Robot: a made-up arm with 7 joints. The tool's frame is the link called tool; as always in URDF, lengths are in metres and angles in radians. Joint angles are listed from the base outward. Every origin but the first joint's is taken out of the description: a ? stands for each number. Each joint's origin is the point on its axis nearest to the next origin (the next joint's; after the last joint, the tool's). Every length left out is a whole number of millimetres.
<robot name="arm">
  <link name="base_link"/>
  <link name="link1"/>
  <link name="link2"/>
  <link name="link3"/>
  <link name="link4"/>
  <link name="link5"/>
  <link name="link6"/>
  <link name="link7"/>
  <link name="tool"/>
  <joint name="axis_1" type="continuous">
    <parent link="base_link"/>
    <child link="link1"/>
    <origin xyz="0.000 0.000 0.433" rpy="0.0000 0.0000 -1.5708"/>
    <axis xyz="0 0 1"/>
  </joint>
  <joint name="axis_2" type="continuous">
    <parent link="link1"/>
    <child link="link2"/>
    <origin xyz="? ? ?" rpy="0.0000 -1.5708 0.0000"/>
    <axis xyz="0 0 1"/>
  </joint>
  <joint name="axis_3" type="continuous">
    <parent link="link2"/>
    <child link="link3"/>
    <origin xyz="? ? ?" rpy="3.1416 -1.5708 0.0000"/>
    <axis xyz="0 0 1"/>
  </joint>
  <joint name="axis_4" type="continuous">
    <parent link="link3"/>
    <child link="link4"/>
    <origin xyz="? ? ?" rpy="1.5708 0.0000 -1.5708"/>
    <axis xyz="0 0 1"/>
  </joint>
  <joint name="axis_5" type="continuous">
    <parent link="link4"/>
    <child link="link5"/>
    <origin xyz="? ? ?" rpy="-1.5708 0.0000 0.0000"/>
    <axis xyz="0 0 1"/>
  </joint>
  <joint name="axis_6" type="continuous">
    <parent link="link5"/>
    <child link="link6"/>
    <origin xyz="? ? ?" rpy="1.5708 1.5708 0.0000"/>
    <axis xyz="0 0 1"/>
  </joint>
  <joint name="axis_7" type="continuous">
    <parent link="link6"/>
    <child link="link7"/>
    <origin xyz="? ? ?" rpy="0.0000 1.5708 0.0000"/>
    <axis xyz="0 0 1"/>
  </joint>
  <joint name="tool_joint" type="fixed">
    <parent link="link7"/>
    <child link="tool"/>
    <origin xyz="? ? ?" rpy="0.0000 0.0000 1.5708"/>
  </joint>
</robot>
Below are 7 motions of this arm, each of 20 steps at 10 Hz.
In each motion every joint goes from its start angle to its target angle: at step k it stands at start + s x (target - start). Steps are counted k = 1, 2, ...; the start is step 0. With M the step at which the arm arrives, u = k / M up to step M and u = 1 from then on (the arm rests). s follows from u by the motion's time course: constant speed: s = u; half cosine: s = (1 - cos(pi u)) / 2; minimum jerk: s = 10 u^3 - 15 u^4 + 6 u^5.
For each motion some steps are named. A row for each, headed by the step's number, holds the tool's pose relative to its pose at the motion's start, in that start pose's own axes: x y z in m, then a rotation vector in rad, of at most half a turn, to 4 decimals.
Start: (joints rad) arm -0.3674 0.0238 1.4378 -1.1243 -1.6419 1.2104 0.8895
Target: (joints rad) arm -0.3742 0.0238 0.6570 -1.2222 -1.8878 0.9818 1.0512
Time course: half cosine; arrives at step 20
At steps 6, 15, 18, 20:
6: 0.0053 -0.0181 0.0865 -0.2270 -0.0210 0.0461
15: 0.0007 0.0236 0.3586 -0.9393 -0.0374 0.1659
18: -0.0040 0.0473 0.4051 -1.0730 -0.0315 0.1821
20: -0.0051 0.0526 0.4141 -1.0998 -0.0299 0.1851

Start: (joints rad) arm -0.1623 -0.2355 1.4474 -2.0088 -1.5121 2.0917 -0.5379
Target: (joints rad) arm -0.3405 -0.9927 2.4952 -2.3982 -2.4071 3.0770 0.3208
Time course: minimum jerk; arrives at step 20
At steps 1, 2, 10, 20:
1: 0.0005 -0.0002 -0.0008 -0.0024 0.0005 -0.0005
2: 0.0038 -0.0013 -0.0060 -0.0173 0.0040 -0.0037
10: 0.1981 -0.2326 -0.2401 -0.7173 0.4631 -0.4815
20: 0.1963 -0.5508 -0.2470 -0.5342 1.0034 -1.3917

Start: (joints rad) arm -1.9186 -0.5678 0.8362 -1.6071 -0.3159 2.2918 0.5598
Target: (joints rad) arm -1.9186 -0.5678 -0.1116 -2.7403 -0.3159 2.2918 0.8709
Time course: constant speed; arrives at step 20
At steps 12, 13, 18, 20:
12: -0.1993 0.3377 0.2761 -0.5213 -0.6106 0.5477
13: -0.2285 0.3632 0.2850 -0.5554 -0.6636 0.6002
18: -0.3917 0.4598 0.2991 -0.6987 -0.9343 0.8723
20: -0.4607 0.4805 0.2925 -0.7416 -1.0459 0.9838

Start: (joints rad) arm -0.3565 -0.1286 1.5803 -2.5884 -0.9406 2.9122 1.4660
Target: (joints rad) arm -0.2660 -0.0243 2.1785 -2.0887 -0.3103 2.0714 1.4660
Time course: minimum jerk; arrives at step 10
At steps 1, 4, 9, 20:
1: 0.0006 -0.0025 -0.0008 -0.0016 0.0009 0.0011
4: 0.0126 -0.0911 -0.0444 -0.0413 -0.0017 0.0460
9: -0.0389 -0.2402 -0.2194 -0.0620 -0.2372 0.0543
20: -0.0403 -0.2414 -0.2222 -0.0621 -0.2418 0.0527

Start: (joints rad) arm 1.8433 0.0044 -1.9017 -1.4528 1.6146 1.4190 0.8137
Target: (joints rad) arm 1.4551 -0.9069 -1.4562 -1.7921 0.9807 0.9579 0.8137
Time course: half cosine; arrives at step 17
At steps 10, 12, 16, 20:
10: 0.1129 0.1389 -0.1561 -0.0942 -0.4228 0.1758
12: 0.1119 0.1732 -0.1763 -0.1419 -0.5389 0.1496
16: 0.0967 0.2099 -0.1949 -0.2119 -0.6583 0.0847
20: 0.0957 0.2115 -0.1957 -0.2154 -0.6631 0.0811

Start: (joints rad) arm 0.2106 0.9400 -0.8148 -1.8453 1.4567 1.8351 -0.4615
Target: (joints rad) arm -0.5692 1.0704 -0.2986 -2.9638 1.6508 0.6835 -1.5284
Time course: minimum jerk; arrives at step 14
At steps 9, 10, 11, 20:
9: -0.4026 0.3550 0.1831 1.1360 -0.2354 0.4633
10: -0.4673 0.3384 0.1916 1.3049 -0.1256 0.5313
11: -0.5110 0.3187 0.1935 1.4185 -0.0234 0.5847
20: -0.5474 0.2959 0.1918 1.5121 0.0857 0.6368

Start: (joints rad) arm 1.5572 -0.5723 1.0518 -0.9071 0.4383 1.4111 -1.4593
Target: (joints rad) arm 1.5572 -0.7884 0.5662 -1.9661 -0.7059 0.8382 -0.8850
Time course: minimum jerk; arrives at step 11
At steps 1, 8, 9, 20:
1: -0.0019 0.0009 0.0031 0.0075 -0.0105 0.0096
8: -0.3766 -0.1573 0.2424 0.9015 -1.4145 1.2173
9: -0.4062 -0.1966 0.2465 0.9840 -1.5587 1.2993
20: -0.4205 -0.2185 0.2478 1.0279 -1.6369 1.3376

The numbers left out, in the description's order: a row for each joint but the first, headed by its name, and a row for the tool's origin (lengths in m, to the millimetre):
axis_2: 0.000 0.000 0.000
axis_3: 0.352 0.000 0.000
axis_4: 0.000 -0.068 0.000
axis_5: -0.088 0.408 0.000
axis_6: 0.000 0.000 0.000
axis_7: 0.000 0.132 0.000
tool: 0.000 0.000 0.000

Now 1 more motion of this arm.
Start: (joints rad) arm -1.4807 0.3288 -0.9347 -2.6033 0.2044 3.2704 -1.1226
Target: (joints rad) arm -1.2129 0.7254 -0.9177 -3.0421 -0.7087 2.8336 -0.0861
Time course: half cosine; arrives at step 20
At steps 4, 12, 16, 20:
4: 0.0100 -0.0313 0.0181 0.0774 -0.0573 -0.0304
12: -0.0121 -0.2332 0.0900 0.3550 -0.5652 -0.2004
16: -0.0647 -0.3149 0.0956 0.3524 -0.8383 -0.2868
20: -0.0900 -0.3418 0.0926 0.3293 -0.9405 -0.3237

